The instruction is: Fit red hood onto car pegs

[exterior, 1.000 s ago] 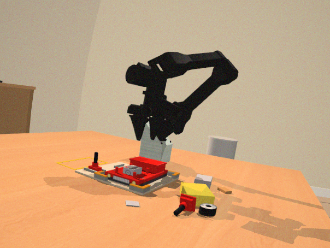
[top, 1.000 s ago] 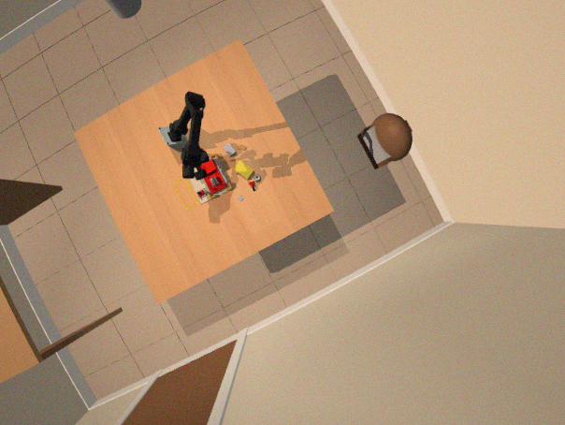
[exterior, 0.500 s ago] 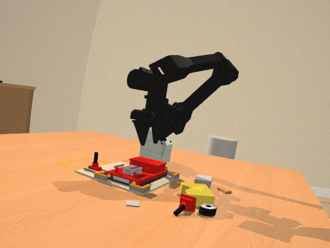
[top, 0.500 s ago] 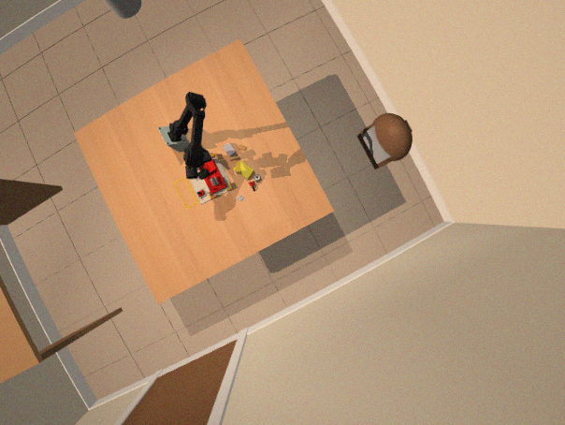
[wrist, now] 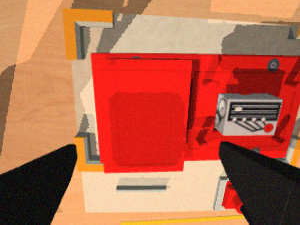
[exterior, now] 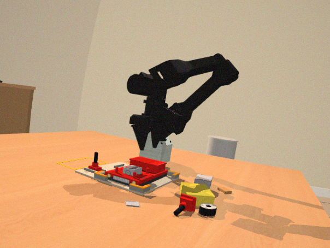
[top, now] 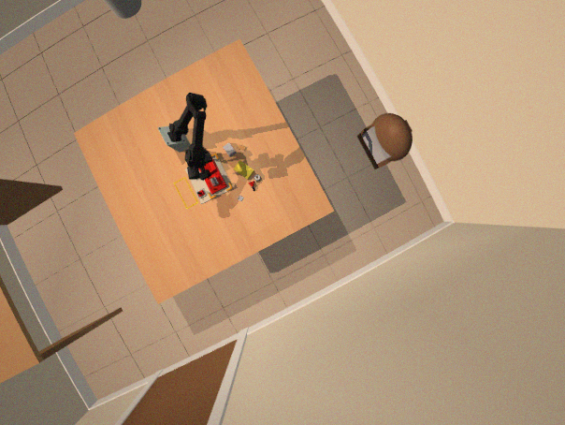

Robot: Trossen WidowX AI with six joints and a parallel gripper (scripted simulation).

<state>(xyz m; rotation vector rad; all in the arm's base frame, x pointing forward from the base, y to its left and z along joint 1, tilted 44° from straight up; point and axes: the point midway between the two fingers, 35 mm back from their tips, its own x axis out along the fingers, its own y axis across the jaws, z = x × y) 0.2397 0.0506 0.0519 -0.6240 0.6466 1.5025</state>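
Right now the hood is 50 mm below my gripper tip. Round my gripper tip: pale jig: 70 mm below, 60 mm ahead, 10 mm to the right; then grey engine block: 90 mm ahead, 60 mm below, 10 mm to the left; then yellow block: 200 mm to the left, 110 mm ahead, 70 mm below.
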